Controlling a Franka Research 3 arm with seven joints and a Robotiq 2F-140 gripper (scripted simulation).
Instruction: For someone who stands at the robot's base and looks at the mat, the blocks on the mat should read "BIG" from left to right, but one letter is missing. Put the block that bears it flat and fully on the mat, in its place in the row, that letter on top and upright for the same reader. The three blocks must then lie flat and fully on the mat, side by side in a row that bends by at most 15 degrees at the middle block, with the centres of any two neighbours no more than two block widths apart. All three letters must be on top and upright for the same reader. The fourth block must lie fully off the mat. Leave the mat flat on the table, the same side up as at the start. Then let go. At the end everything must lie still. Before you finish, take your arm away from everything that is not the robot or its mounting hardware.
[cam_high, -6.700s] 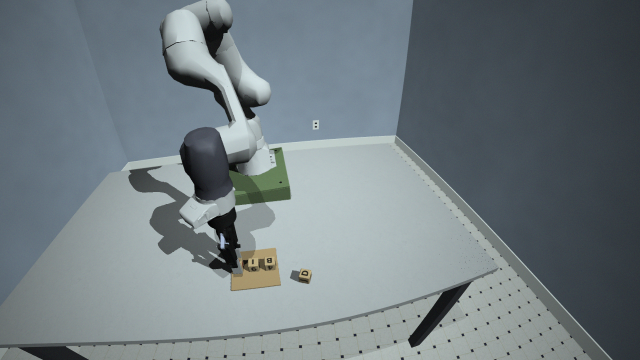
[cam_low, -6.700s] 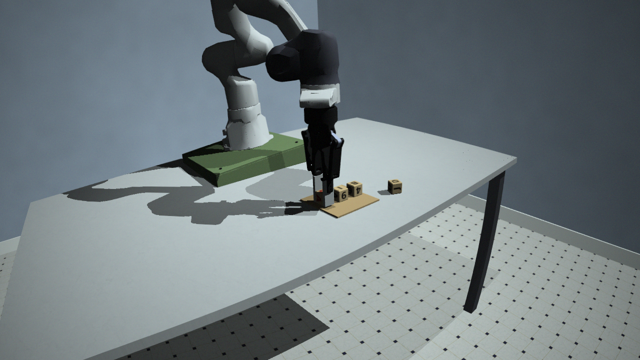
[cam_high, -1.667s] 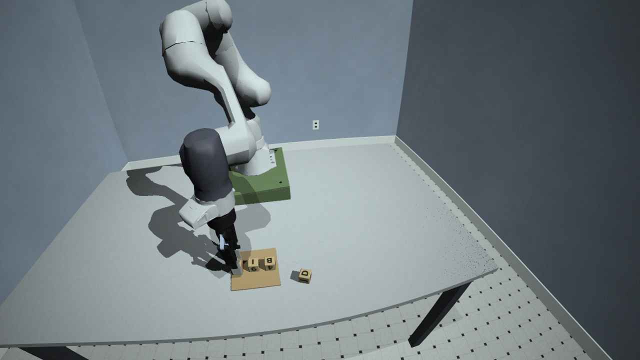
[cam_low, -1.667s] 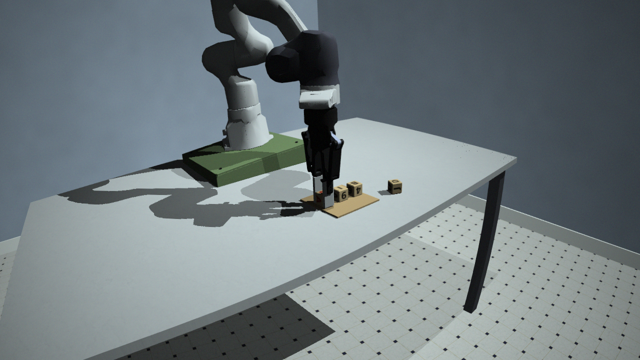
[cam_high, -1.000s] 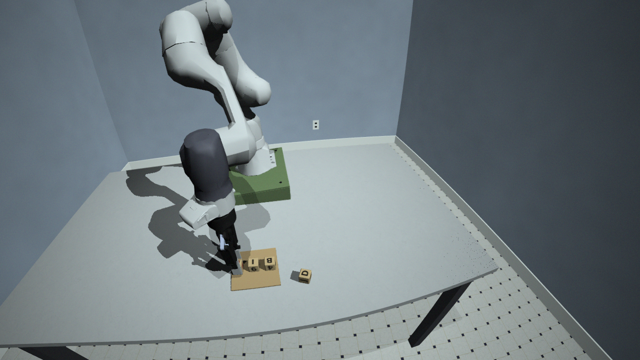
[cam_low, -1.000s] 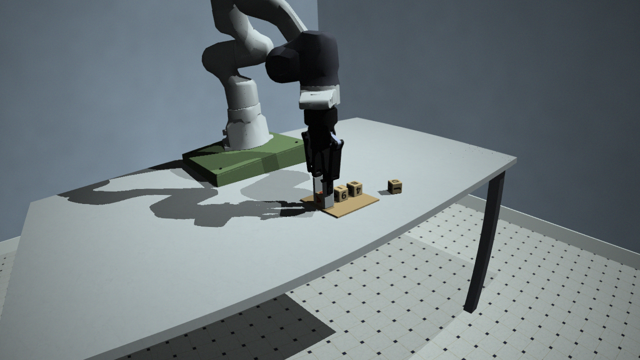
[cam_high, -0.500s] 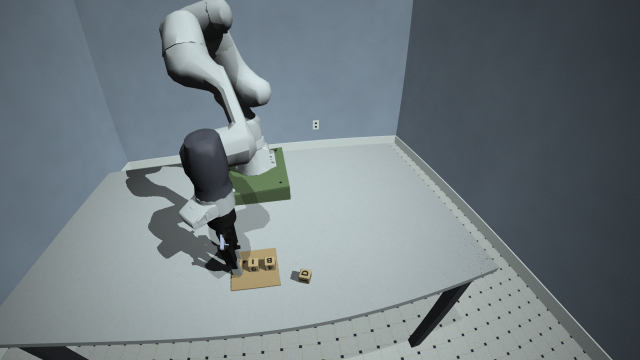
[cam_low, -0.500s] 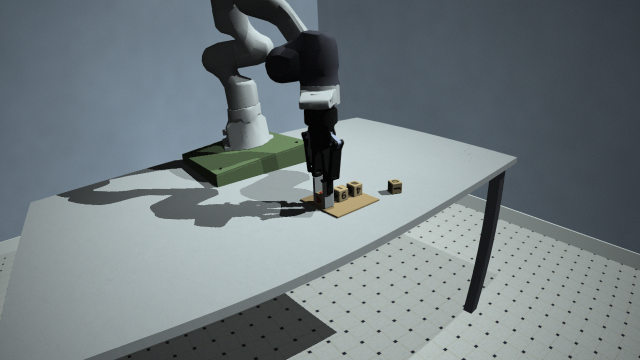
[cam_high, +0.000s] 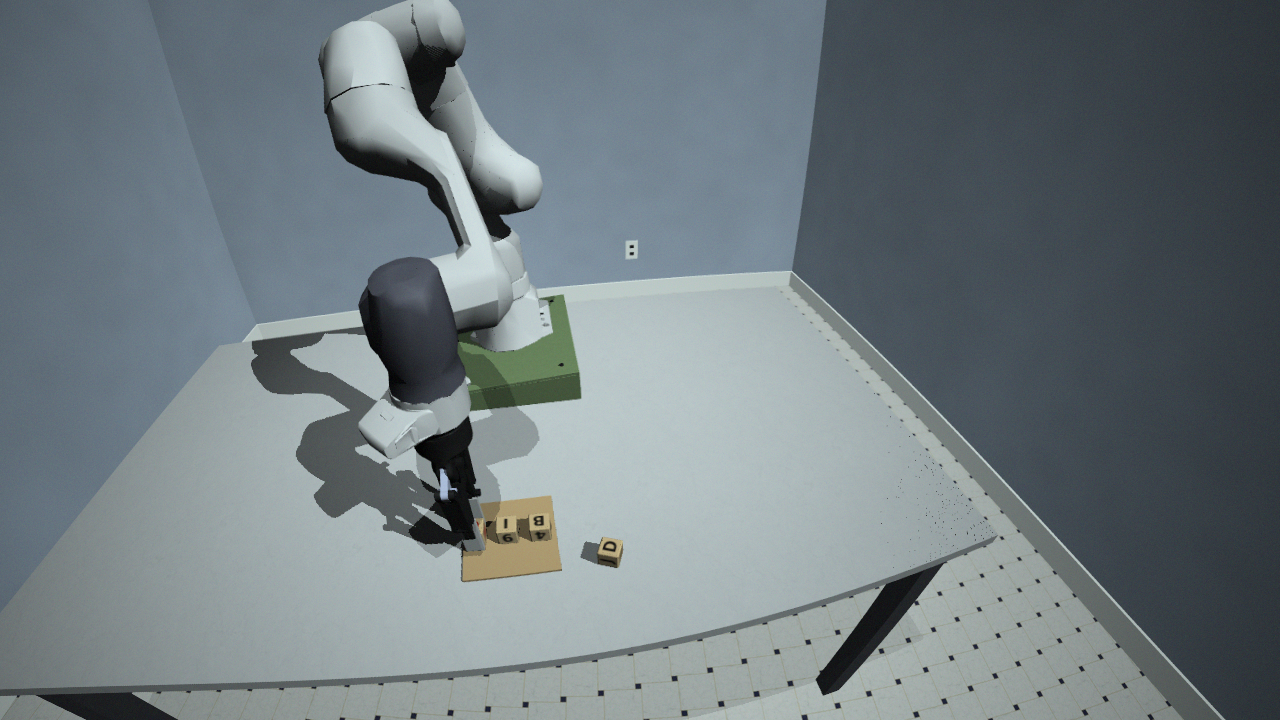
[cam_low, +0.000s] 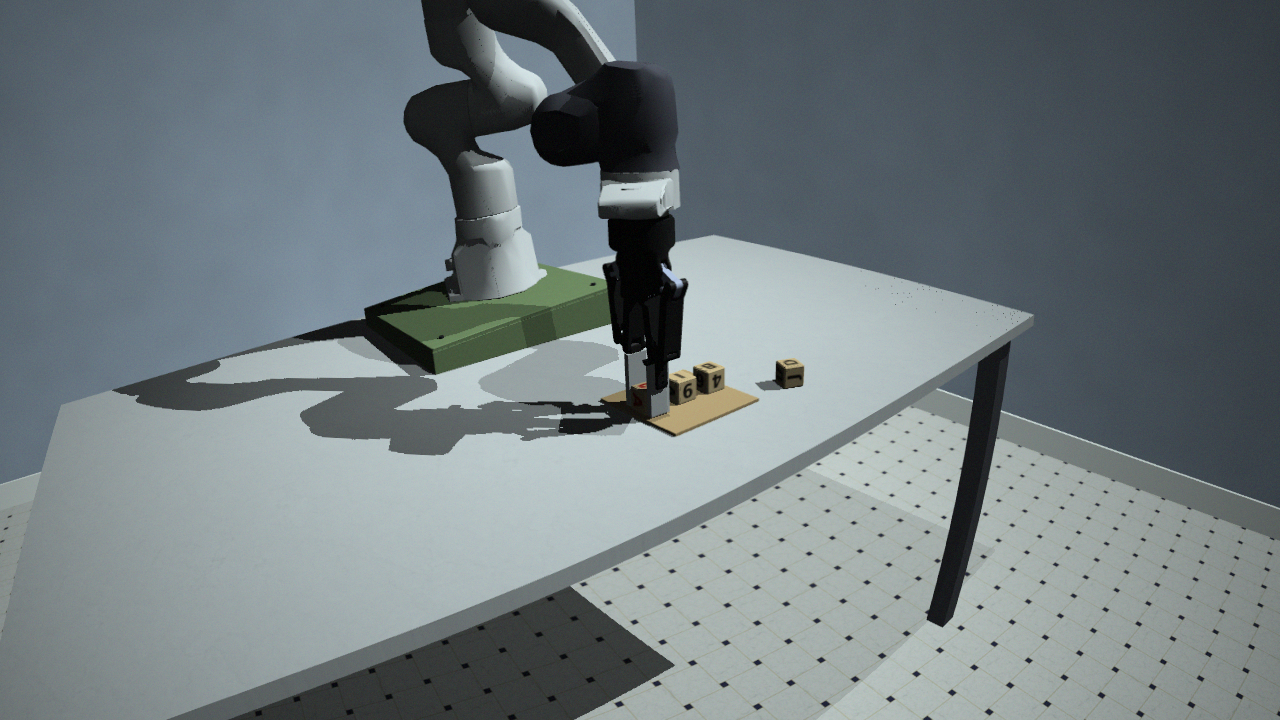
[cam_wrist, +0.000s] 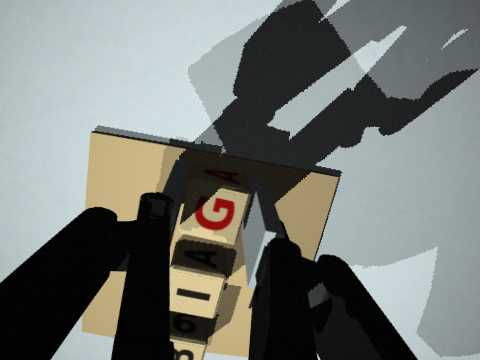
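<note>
Right now my hand is 2 cm above the G block. Round my hand: tan mat: 5 cm to the left, 4 cm below, 1 cm behind; then I block: 5 cm to the left, 2 cm below, 1 cm behind; then B block: 10 cm to the left, 2 cm below, 1 cm behind.
</note>
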